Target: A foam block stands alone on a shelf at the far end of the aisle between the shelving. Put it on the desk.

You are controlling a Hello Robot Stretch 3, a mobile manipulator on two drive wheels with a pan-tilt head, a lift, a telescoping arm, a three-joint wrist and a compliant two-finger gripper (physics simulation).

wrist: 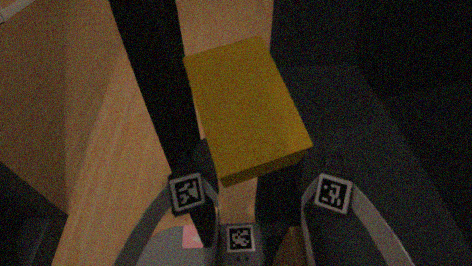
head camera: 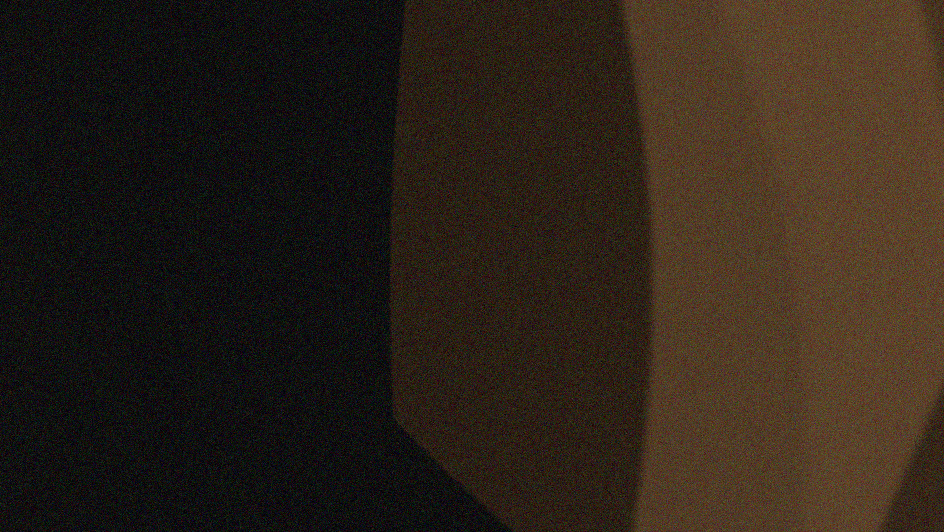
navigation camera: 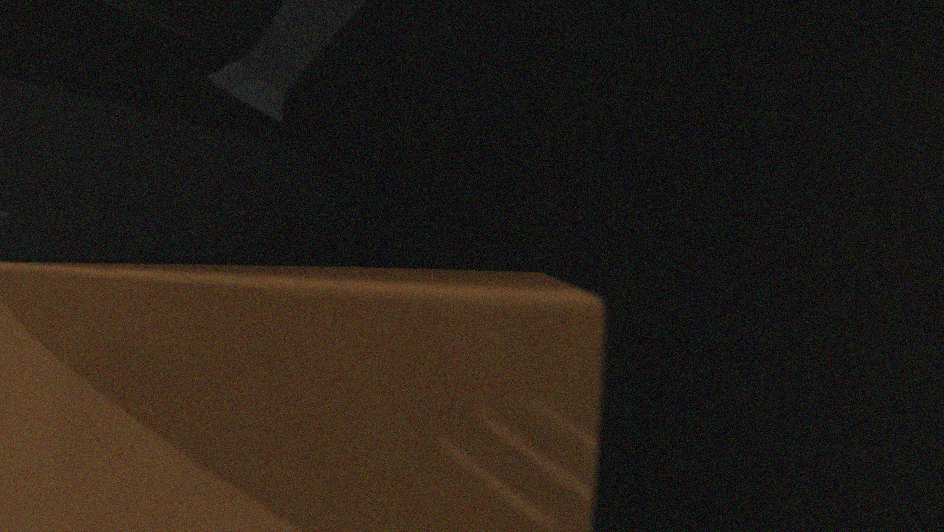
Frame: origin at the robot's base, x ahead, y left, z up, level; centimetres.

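Seen in the pictures: gripper, fingertip midpoint: [wrist: 258, 157].
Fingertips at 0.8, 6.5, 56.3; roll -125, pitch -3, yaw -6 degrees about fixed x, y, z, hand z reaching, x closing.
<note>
A point is followed by its place in that frame, as x, y, z.
The foam block [wrist: 250, 107] {0.1, 7.1, 60.8} is a yellow slab in the middle of the wrist view, tilted, with its near edge between the fingers. My gripper [wrist: 258, 157] {0.8, 6.5, 56.3} is shut on it. The two finger arms with their square markers come up from the bottom of the wrist view on either side of the block. The fingertips are dark and hard to make out. The desk cannot be made out in these views.
A large brown box fills much of the head view [head camera: 720, 264] {10.6, -1.0, 126.1} and the lower left of the navigation view [navigation camera: 330, 370] {7.1, 3.4, 121.9}, very close. Dark surfaces surround it. The wrist view shows wooden floor [wrist: 120, 150] {-44.1, 53.3, 0.0}, a long black band at left and dark shelving [wrist: 350, 125] {11.4, 11.9, 53.4} at right.
</note>
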